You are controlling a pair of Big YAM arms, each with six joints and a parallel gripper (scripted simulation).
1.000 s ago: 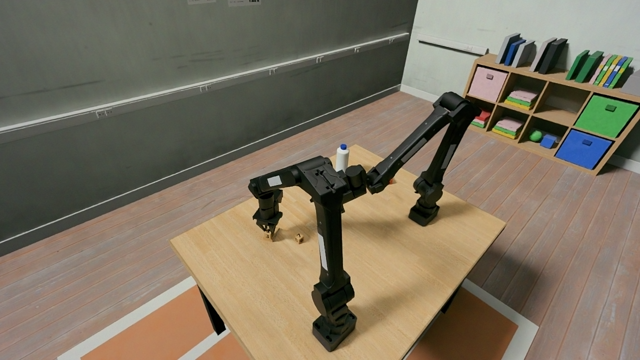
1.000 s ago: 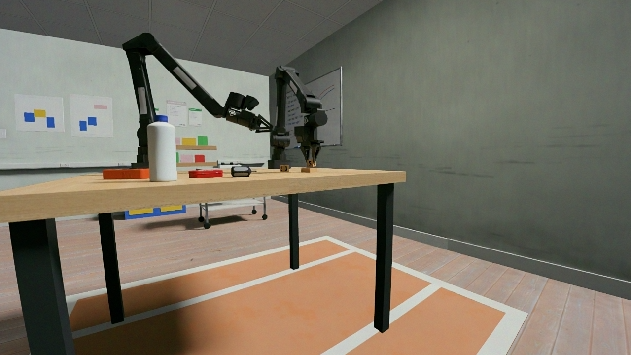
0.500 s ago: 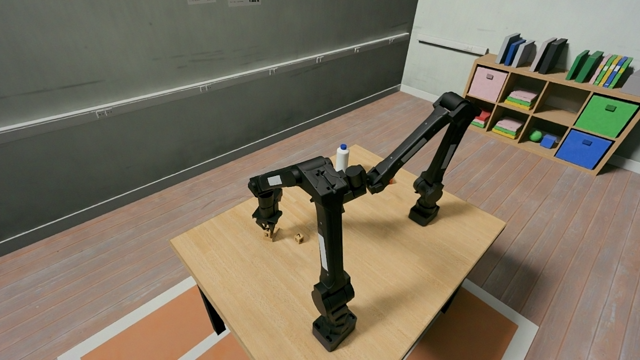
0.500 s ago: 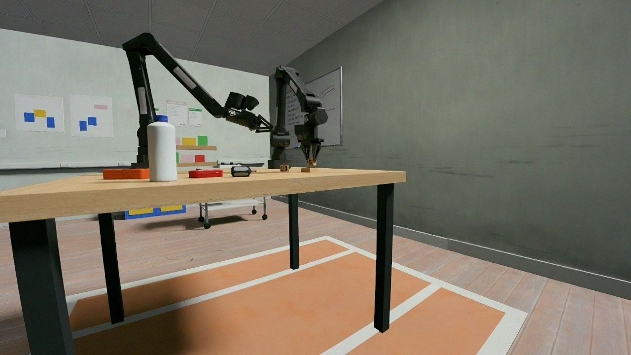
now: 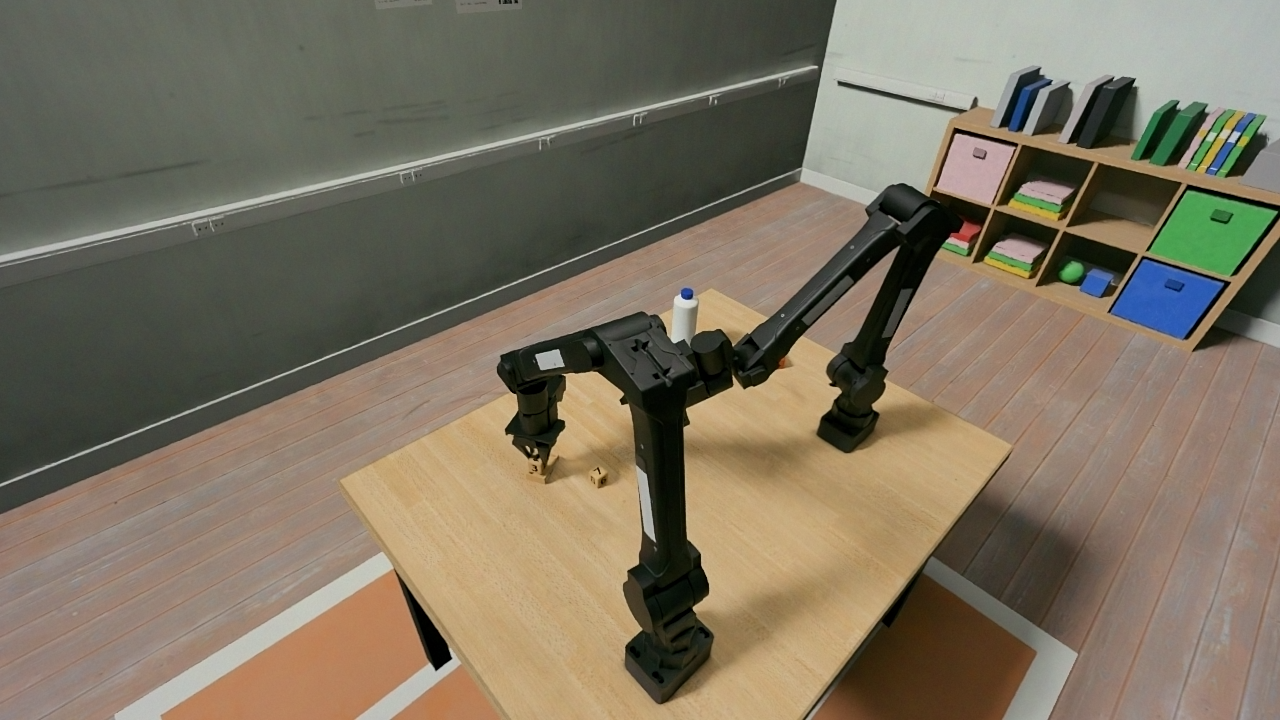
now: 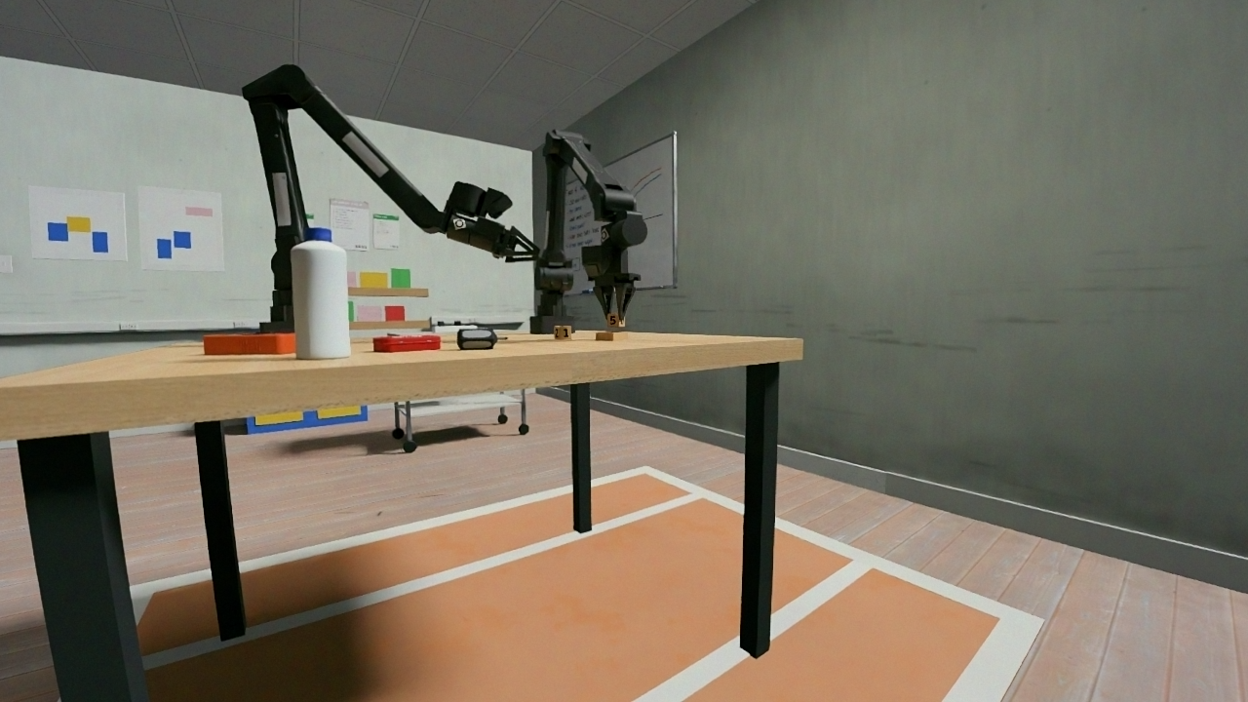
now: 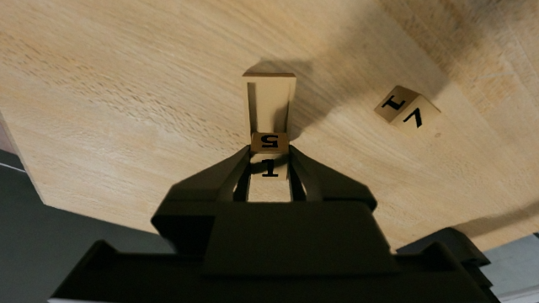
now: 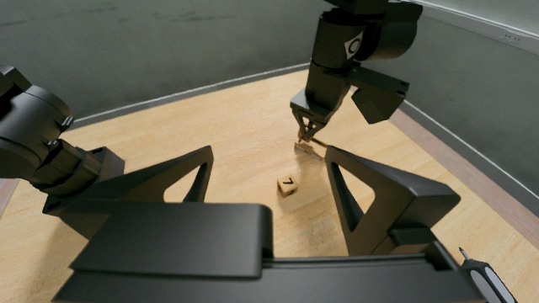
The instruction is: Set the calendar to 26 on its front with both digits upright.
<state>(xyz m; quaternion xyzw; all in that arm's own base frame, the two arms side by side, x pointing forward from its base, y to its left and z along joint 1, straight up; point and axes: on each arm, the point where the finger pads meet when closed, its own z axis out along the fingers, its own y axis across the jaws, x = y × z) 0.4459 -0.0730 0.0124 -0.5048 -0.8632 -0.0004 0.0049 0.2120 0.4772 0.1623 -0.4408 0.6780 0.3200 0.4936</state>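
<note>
Now: the wooden tray 10 mm ahead of my left hand, 10 mm to the right of it and 40 mm below it. From my left hand the other things lie so: black device 60 mm ahead, 340 mm to the right, 30 mm below; white bottle 50 mm ahead, 570 mm to the right, 30 mm above.
</note>
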